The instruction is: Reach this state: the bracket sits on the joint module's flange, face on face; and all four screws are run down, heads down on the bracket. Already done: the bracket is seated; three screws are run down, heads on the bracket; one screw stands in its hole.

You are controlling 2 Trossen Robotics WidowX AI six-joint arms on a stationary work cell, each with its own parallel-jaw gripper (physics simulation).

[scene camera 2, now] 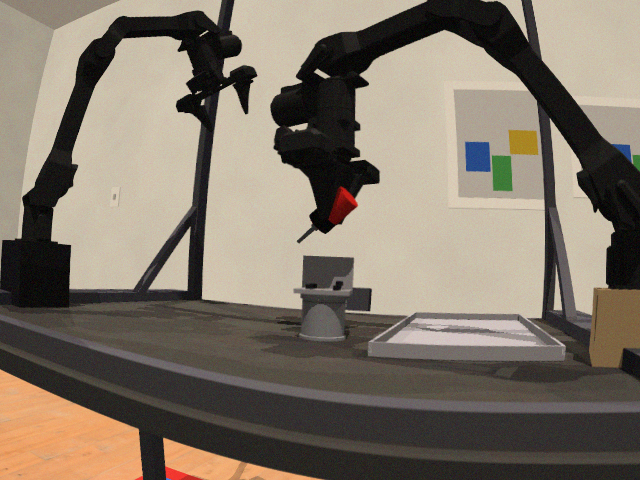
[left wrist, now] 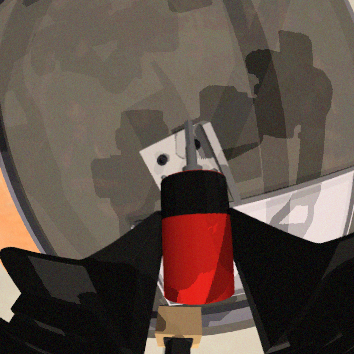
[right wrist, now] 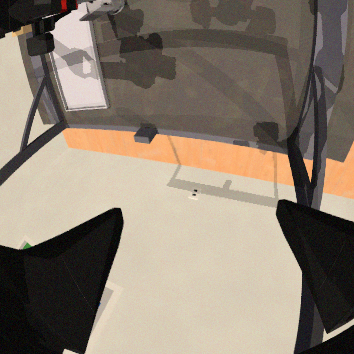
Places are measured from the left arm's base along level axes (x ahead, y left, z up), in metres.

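Pixels of known places: left gripper, fingertip midpoint: (scene camera 2: 331, 222) (left wrist: 193, 216) (right wrist: 69, 3); right gripper, fingertip midpoint: (scene camera 2: 228, 122) (right wrist: 202, 212); left arm's base, origin of the base link: (scene camera 2: 637, 289) (left wrist: 177, 341).
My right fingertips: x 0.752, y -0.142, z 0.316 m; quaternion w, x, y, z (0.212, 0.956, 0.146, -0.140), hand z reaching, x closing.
For each thing: its top centre in the pictures, then the offset to it from my right fingertips. "pt": a spot on its surface instead.
- grey joint module, middle of its top: (scene camera 2: 324, 290) dx -0.348, dy +0.138, dz -0.330 m
- black screwdriver, middle of its top: (left wrist: 199, 259) (scene camera 2: 324, 187) (right wrist: 55, 3) dx -0.338, dy +0.134, dz -0.192 m
- driver's tip, surface spot: (scene camera 2: 299, 240) pt dx -0.305, dy +0.139, dz -0.264 m
- white shallow tray, middle of its top: (scene camera 2: 468, 324) (left wrist: 267, 252) (right wrist: 68, 52) dx -0.512, dy -0.011, dz -0.378 m
- tan block, middle of its top: (scene camera 2: 637, 289) (left wrist: 177, 341) (right wrist: 16, 22) dx -0.752, dy +0.142, dz -0.316 m
- dark box, middle of its top: (scene camera 2: 359, 287) (right wrist: 140, 138) dx -0.202, dy -0.233, dz -0.336 m
The grey joint module (scene camera 2: 323, 317) stands upright on the table, with the L-shaped bracket (scene camera 2: 326, 271) (left wrist: 154, 150) seated on its flange. Dark screw heads show low on the bracket: one screw (left wrist: 162, 159) near its left edge, another screw (left wrist: 196, 144) beside the driver's shaft; others are partly hidden behind the driver. My left gripper (scene camera 2: 333, 214) (left wrist: 193, 216) is shut on the red and black screwdriver (scene camera 2: 343, 205) (left wrist: 198, 255), above the bracket. The driver's tip (scene camera 2: 299, 240) is tilted down to the left, clear of the bracket. My right gripper (scene camera 2: 227, 118) (right wrist: 202, 212) is open and empty, high at the left.
A white shallow tray (scene camera 2: 465, 353) (right wrist: 87, 108) lies right of the joint module in the scene view. A tan block (scene camera 2: 615, 325) (left wrist: 179, 320) stands at the far right by the left arm's base. A dark box (scene camera 2: 360, 299) (right wrist: 145, 134) shows behind the module. Frame posts rise behind.
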